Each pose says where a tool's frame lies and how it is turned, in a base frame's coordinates. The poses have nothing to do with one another.
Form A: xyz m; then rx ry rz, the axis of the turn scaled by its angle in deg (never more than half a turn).
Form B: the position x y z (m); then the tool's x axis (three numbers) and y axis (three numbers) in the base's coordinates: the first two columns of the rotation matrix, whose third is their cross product. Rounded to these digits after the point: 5 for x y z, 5 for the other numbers.
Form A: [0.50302, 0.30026, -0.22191, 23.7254, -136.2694, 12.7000]
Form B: [0.50302, 0.30026, -0.22191, -0.70242, -0.23375, 0.67229, -0.35395, 0.93418, -0.04501]
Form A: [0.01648, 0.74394, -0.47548, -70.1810, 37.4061, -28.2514]
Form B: [0.01648, 0.74394, -0.47548, 0.72162, -0.66572, -0.18992, 0.00057, 0.27491, -0.96147]
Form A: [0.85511, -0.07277, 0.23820, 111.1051, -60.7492, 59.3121]
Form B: [0.85511, -0.07277, 0.23820, 0.34962, -0.33537, 0.87481, -0.88259, -0.43117, 0.18743]
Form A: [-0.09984, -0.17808, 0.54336, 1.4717, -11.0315, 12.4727]
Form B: [-0.09984, -0.17808, 0.54336, 0.95807, 0.21216, 0.19259, -0.21707, 0.97615, 0.00451]
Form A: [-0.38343, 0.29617, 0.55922, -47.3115, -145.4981, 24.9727]
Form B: [-0.38343, 0.29617, 0.55922, -0.72889, 0.61412, 0.30260, 0.47807, 0.77295, -0.41712]
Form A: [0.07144, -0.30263, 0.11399, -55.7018, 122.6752, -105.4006]
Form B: [0.07144, -0.30263, 0.11399, -0.77707, -0.55998, 0.28739, -0.36845, 0.03451, -0.92901]
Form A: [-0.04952, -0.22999, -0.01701, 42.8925, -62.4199, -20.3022]
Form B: [-0.04952, -0.22999, -0.01701, 0.44002, -0.60163, 0.66665, -0.09434, 0.70731, 0.70058]
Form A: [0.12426, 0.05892, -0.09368, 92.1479, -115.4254, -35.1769]
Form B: [0.12426, 0.05892, -0.09368, -0.18846, -0.97754, 0.09435, -0.75877, 0.20592, 0.61796]
